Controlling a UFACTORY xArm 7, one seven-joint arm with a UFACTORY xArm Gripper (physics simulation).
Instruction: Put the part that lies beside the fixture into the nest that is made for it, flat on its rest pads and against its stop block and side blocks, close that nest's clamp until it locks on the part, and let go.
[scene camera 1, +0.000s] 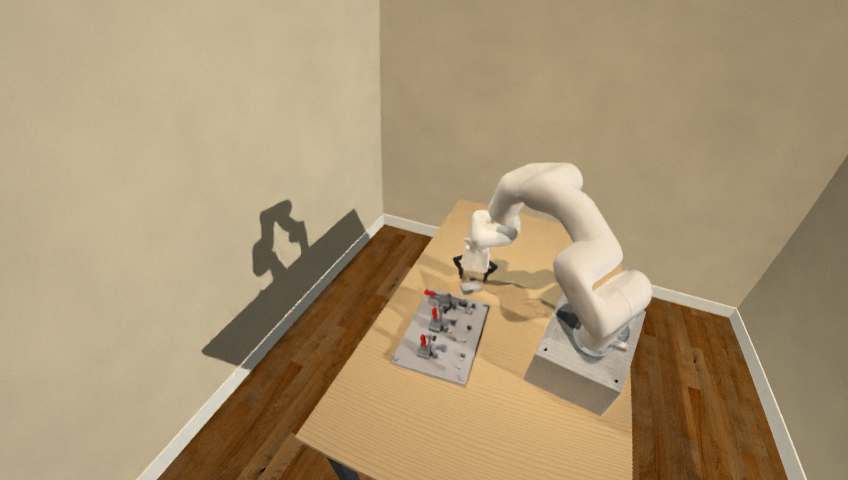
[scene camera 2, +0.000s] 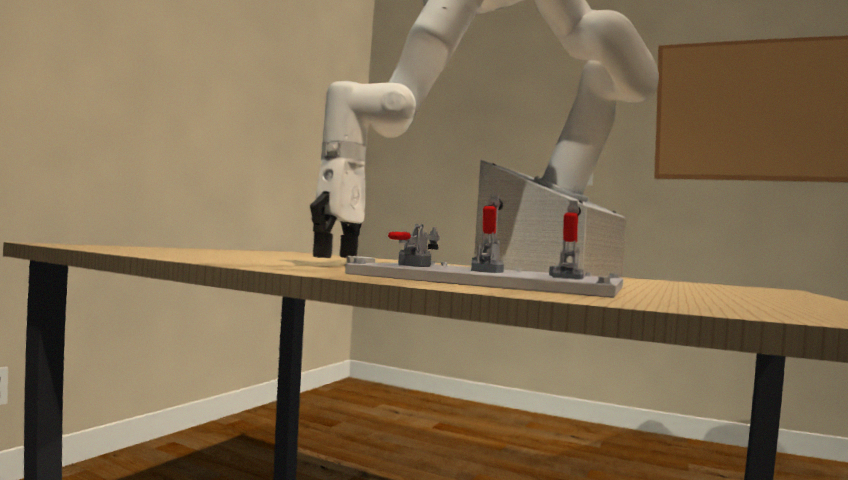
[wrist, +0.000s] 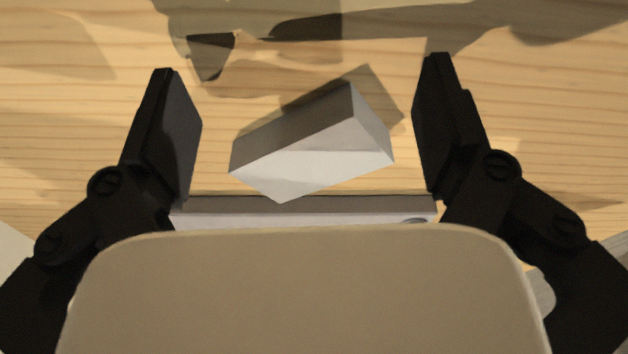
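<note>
The part is a light grey block with slanted faces. It lies on the table beside the fixture plate, turned at an angle to its edge. My gripper is open and empty, low over the table, with its fingers on either side of the part and apart from it in the wrist view. Three red-handled clamps stand on the plate: the one nearest the part has its handle level; the middle one and the far one have upright handles. Nest details are too small to tell.
The arm's grey pedestal stands on the table, across from the clamp handles. Small blocks stand on the plate beside the clamps. A wall is behind the table.
</note>
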